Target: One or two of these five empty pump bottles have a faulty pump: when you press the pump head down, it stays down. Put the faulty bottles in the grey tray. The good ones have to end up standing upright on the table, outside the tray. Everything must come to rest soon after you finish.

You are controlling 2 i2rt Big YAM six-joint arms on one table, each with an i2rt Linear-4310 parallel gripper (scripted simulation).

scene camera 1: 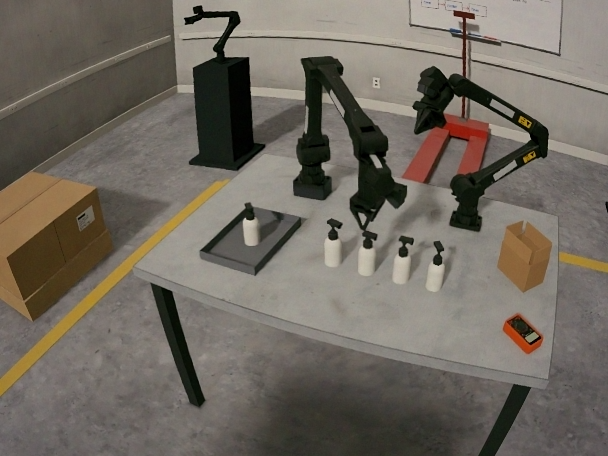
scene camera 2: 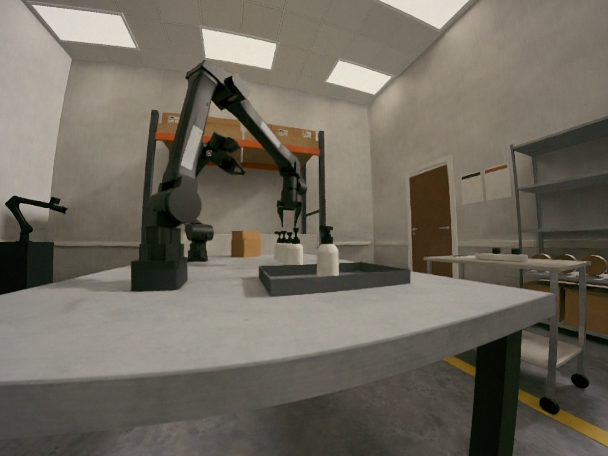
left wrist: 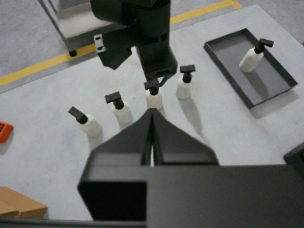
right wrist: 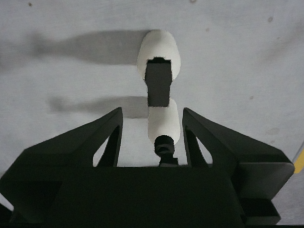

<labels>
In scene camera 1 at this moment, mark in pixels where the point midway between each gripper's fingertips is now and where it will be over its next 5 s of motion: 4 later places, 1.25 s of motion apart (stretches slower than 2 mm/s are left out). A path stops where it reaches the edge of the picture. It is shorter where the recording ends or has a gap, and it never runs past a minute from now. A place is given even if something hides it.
The left gripper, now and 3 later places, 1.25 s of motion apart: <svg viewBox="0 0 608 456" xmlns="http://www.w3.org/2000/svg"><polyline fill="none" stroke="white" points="415,133 325,164 324,131 425,107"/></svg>
The right gripper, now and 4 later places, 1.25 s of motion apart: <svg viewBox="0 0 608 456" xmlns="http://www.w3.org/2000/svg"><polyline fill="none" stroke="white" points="366,226 368,242 365,231 368,233 368,248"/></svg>
</labels>
